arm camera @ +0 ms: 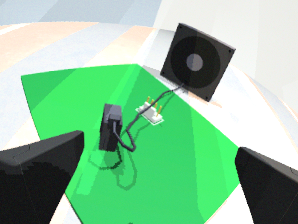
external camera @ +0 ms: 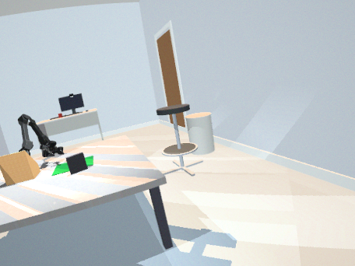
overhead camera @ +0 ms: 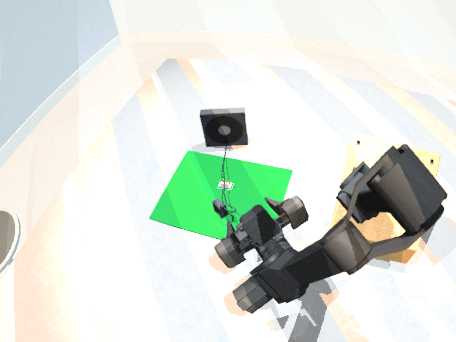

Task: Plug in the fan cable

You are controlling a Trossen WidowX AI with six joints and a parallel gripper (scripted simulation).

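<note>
Now: gripper tip 80 mm short of the dark fan plug, 30 mm to the left of it and 70 mm above it. Also, from my gripper tip: fan 160 mm ahead, 250 mm to the right, 30 mm below; then green board 100 mm ahead, 80 mm to the right, 100 mm below.
</note>
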